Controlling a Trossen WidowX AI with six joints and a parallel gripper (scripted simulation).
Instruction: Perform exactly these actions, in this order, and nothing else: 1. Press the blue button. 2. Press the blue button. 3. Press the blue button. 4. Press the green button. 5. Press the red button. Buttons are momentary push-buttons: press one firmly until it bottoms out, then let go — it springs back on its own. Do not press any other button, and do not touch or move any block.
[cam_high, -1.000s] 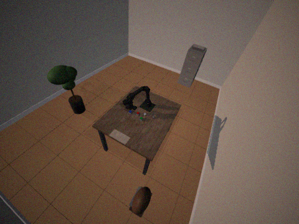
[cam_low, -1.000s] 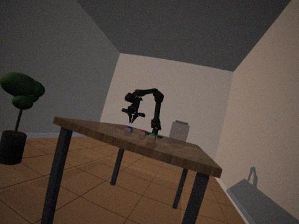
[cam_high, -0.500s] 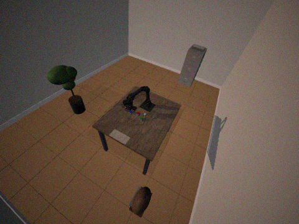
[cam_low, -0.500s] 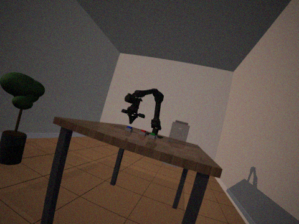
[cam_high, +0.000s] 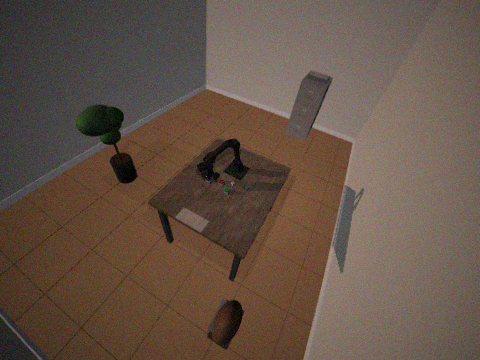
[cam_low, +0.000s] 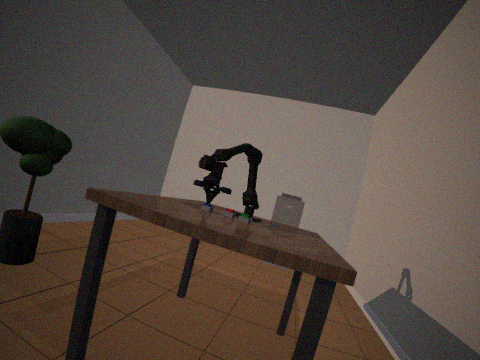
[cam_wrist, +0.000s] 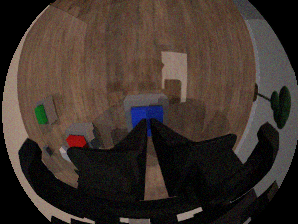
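The blue button lies 1 cm below my gripper tip. From my gripper tip the other things lie so: small pale block (20 cm to the left, 10 cm behind, 3 cm below); then green button (20 cm to the left, 2 cm ahead); then red button (11 cm to the left, 4 cm behind).
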